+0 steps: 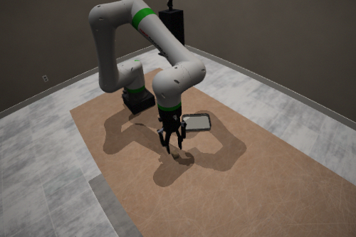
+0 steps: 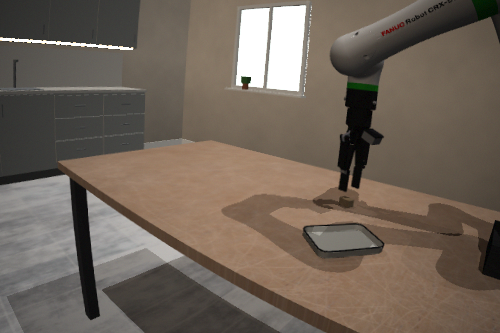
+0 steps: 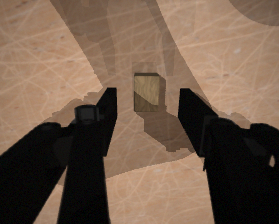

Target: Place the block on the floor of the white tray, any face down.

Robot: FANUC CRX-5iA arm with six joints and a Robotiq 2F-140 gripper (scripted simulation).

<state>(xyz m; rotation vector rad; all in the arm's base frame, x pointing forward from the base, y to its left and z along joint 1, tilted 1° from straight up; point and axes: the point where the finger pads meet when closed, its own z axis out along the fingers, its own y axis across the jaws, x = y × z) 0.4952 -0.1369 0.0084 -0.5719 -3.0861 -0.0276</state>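
Right now the wooden block is 70 mm below my hand. Round my hand: white tray (250 mm to the left, 70 mm below, 70 mm behind).
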